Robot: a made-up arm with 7 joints. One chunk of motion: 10 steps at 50 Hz.
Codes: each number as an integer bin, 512 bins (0 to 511) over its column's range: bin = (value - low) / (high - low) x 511, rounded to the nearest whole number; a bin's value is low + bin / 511 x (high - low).
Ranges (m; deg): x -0.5..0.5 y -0.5..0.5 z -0.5..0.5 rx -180..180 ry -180..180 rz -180..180
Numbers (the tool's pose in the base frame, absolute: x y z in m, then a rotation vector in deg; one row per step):
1: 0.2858 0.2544 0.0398 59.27 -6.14 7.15
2: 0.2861 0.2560 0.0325 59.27 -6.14 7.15
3: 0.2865 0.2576 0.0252 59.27 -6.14 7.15
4: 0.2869 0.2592 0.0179 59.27 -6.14 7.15
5: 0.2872 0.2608 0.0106 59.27 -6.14 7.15
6: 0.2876 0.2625 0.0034 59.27 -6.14 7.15
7: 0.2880 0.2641 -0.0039 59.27 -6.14 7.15
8: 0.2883 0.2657 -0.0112 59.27 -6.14 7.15
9: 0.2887 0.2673 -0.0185 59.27 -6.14 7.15
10: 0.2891 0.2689 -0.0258 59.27 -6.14 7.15
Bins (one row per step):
1: 402 385 276 340 247 266
2: 402 386 272 340 247 266
3: 402 387 268 340 247 266
4: 402 388 265 340 247 266
5: 402 389 261 340 247 266
6: 402 390 257 340 247 266
7: 403 390 254 340 247 266
8: 403 391 250 340 247 266
9: 403 392 246 340 247 266
10: 403 393 242 340 247 266

